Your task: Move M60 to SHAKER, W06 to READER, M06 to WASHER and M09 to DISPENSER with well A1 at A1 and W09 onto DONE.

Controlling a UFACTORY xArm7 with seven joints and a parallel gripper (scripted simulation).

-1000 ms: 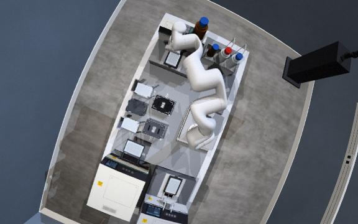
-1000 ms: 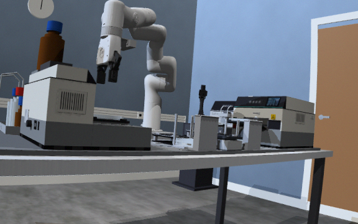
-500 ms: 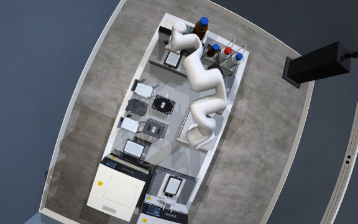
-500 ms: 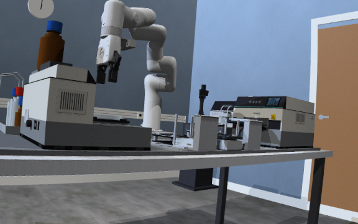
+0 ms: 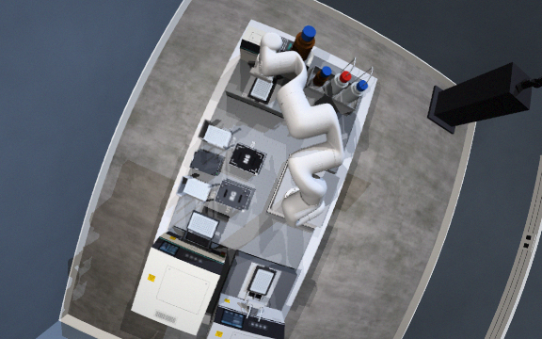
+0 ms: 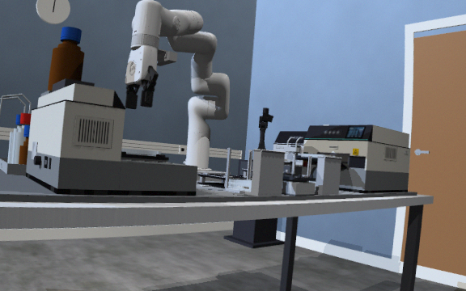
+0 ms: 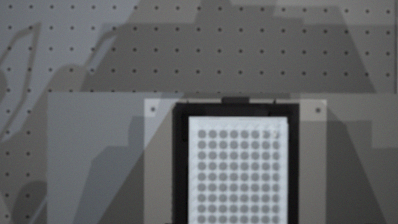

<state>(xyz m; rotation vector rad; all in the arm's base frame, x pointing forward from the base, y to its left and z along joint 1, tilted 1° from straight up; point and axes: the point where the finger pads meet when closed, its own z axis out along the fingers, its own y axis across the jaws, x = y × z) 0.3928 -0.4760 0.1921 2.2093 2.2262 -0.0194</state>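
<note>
Right now the plate M60 is 130 mm below my hand. The rest, counted from my hand: black nest N6: 70 mm behind, 380 mm to the left, 190 mm below; then brown bottle: 110 mm behind, 180 mm to the right, 70 mm above; then grey regrip nest RG: 70 mm behind, 580 mm to the left, 170 mm below.
</note>
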